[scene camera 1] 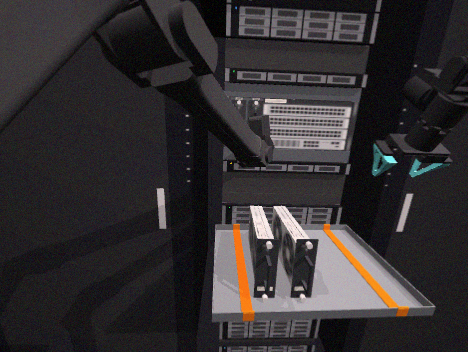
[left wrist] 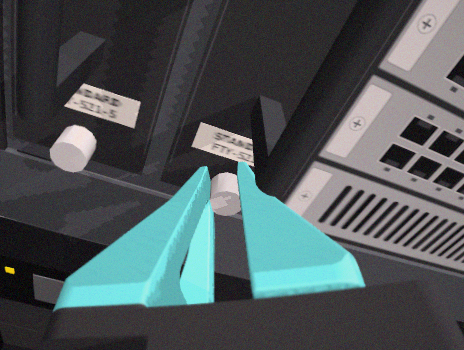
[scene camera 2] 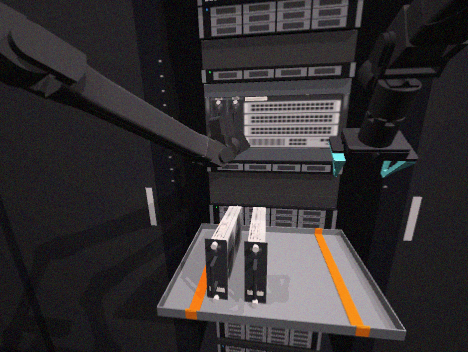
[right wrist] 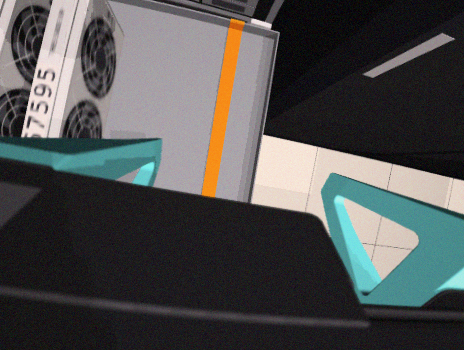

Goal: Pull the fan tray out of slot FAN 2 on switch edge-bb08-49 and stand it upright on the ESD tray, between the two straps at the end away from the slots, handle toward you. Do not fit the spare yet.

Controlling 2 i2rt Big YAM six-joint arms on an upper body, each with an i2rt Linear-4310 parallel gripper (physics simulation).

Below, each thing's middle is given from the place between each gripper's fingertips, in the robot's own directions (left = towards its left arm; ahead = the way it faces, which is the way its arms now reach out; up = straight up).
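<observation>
My left hand is 330 mm above the shelf point(scene camera 2: 299, 285), and it is also 130 mm to the left of the shelf and 240 mm past it. Then there is my right gripper, which I see 30 cm above the shelf, 18 cm to the right of it and 6 cm short of it.
</observation>
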